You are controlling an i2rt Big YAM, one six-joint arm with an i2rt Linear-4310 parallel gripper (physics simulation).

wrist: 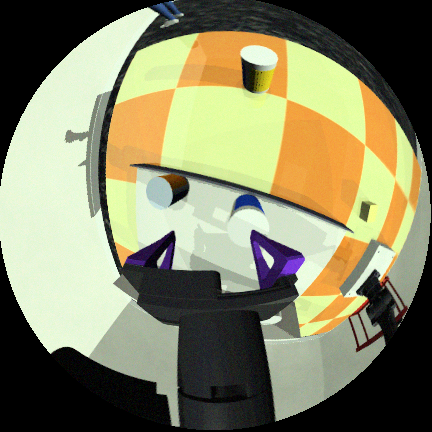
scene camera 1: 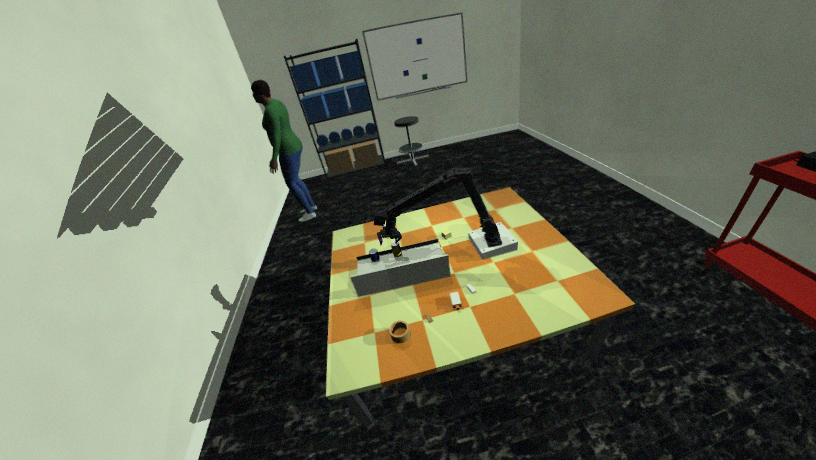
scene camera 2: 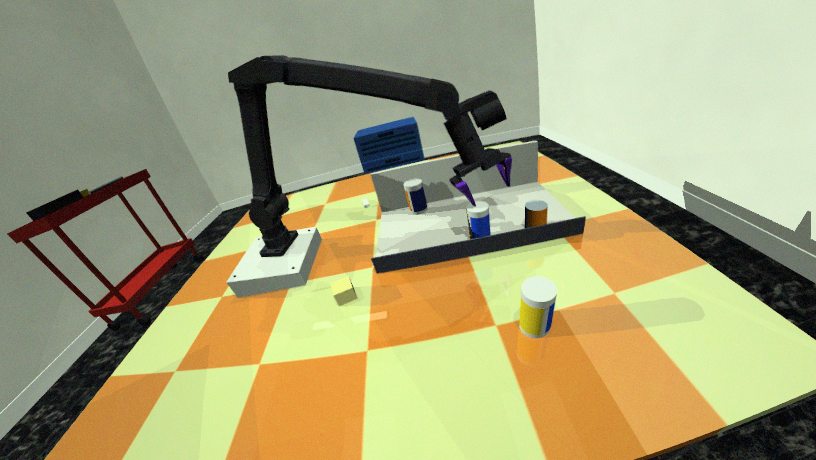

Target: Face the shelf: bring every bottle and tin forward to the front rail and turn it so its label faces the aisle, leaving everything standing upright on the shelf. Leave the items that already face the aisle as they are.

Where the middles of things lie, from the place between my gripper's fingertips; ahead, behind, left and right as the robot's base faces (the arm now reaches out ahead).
Scene:
I see the shelf point(scene camera 2: 445, 221) 10 cm to the left of my hand, 6 cm below it and 6 cm behind it. From my hand the other things lie so: dark front rail point(scene camera 2: 552, 231) 11 cm below, 5 cm to the right, 4 cm behind.

